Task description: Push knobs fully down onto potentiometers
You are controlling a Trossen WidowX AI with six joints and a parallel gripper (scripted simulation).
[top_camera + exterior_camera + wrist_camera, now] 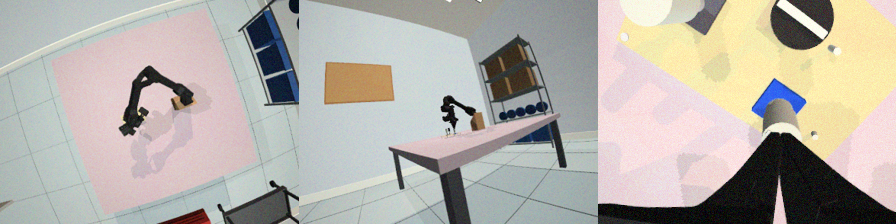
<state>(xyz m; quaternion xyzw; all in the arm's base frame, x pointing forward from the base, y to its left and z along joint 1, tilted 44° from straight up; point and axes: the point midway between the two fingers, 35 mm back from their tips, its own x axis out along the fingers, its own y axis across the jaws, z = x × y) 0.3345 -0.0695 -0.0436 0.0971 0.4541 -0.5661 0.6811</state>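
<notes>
Now: the potentiometer knob 1 cm below my gripper tip. Also, from my gripper tip: tan potentiometer (5 cm to the right, 2 cm ahead, 1 cm below).
</notes>
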